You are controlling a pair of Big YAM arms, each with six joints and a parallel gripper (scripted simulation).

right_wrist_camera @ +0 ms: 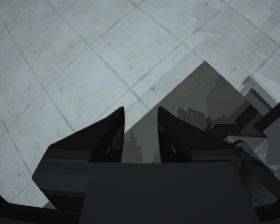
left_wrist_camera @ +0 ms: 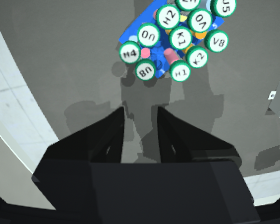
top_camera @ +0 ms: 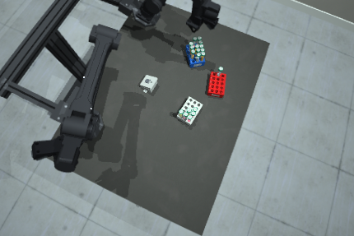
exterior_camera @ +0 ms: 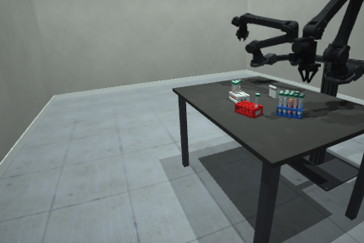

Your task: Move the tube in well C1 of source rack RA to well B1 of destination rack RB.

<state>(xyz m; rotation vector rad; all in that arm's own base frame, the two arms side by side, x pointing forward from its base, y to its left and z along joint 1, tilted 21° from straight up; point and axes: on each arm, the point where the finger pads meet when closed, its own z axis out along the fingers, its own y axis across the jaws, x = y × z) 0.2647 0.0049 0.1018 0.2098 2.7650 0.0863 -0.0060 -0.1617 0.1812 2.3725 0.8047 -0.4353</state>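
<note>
Right now the tube is 1 cm ahead of my left hand, 1 cm to the right of it and 13 cm below it. Also, from my left hand: white rack RB: 13 cm ahead, 39 cm to the right, 17 cm below; then red rack: 22 cm ahead, 18 cm to the right, 17 cm below; then white button box: 14 cm behind, 32 cm to the right, 15 cm below.
</note>
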